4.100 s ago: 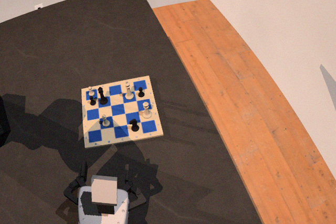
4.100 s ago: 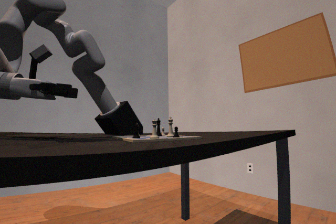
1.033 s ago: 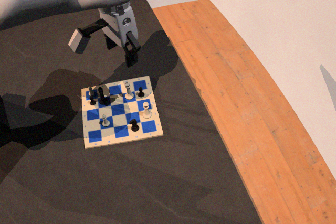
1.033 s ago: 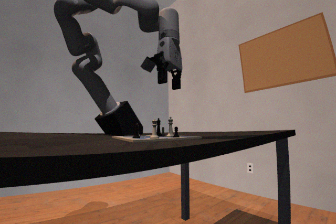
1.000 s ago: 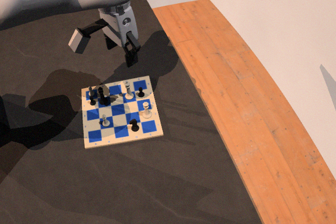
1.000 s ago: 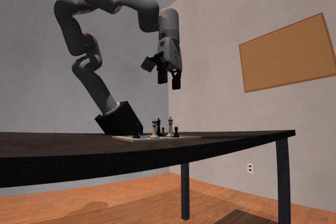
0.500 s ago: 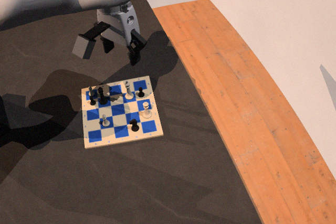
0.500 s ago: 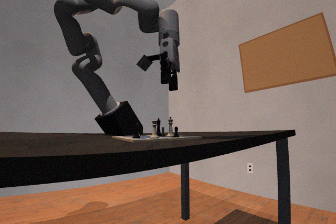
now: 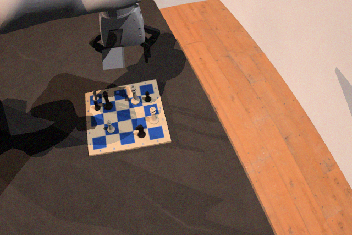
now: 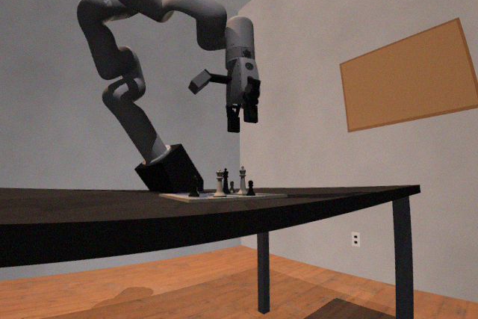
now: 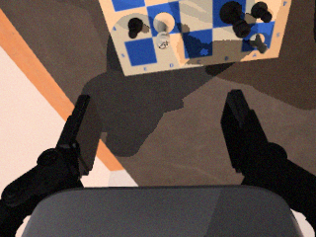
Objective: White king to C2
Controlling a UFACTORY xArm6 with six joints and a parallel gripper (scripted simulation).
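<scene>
Right now my hand is 130 mm above the white king. From my hand the other things lie so: white pawn (100 mm behind, 70 mm to the left, 150 mm below); then chessboard (50 mm behind, 30 mm to the right, 170 mm below); then white queen (10 mm ahead, 80 mm to the right, 140 mm below).
</scene>
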